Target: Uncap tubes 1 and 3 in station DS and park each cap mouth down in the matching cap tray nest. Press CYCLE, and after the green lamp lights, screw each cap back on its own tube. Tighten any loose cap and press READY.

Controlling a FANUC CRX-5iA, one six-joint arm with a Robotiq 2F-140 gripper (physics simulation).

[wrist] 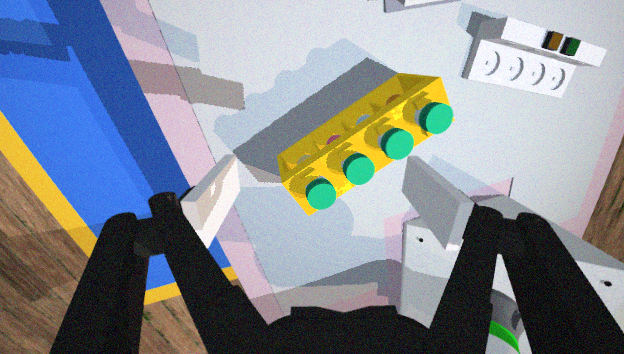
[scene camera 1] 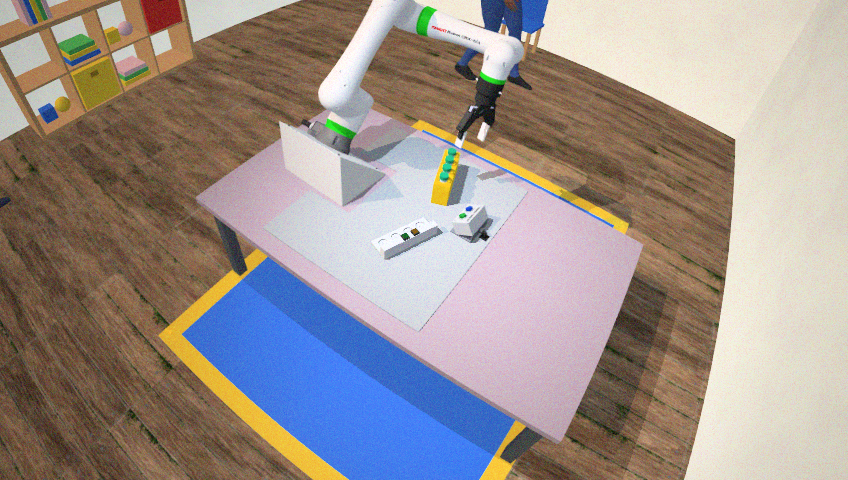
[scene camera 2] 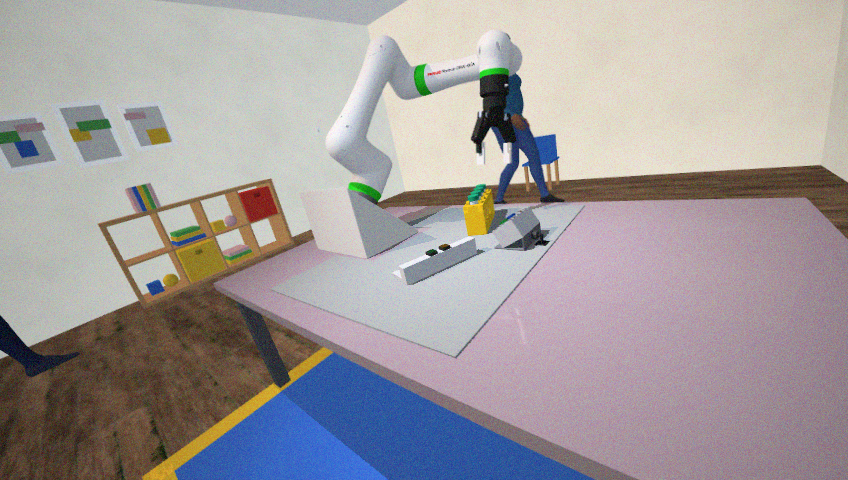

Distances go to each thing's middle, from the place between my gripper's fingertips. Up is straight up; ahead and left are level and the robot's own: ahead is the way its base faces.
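Labels:
The grey button box (scene camera 2: 518,231) is there in the scene. Measured from my hand, the box sits 15 cm below, 20 cm to the right and 19 cm ahead.

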